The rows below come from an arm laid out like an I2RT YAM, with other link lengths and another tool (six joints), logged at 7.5 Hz.
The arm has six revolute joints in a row. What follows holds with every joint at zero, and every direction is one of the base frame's.
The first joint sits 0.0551 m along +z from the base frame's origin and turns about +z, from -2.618 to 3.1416 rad.
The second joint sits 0.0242 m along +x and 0.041 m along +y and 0.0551 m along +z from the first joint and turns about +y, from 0 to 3.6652 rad.
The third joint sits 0.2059 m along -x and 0.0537 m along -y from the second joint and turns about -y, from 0 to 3.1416 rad.
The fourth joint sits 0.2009 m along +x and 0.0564 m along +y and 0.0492 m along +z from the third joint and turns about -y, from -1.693 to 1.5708 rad.
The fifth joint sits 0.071 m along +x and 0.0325 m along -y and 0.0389 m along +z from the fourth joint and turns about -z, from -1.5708 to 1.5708 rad.
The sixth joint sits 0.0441 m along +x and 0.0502 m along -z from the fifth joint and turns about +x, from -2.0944 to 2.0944 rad.
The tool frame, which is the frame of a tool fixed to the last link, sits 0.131 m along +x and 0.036 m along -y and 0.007 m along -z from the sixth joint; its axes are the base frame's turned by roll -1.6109, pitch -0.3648 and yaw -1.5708 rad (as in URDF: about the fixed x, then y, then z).
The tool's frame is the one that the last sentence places.
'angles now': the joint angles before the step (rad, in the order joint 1, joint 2, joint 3, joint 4, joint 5, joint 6). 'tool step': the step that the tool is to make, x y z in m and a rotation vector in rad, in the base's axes. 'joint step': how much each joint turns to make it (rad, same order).
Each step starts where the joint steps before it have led.
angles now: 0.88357, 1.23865, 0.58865, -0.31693, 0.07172, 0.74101
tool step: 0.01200, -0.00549, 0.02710, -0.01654, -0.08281, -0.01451
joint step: -0.00001, -0.07306, 0.05564, -0.08554, 0.06889, -0.03204
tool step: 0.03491, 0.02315, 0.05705, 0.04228, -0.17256, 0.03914
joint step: -0.00260, 0.00665, 0.16335, 0.00287, 0.05177, -0.10321
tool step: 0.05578, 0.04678, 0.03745, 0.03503, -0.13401, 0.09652
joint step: -0.05678, 0.22279, 0.22511, 0.13786, -0.06804, -0.15977
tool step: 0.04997, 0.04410, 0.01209, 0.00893, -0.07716, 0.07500
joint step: -0.03610, 0.25833, 0.23778, 0.09000, -0.06488, -0.10330
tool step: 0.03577, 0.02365, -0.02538, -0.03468, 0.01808, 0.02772
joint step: -0.03237, 0.23840, 0.19395, 0.00890, -0.04388, -0.04286
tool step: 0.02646, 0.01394, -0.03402, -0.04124, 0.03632, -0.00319
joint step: -0.01839, 0.20914, 0.17744, -0.02282, -0.00914, -0.01337
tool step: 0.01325, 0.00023, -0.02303, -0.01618, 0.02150, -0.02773
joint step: -0.01395, 0.09954, 0.06486, 0.00776, 0.00951, 0.01024
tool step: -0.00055, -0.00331, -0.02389, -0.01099, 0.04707, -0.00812
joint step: -0.01003, 0.04891, 0.00009, 0.00601, -0.01597, 0.01625
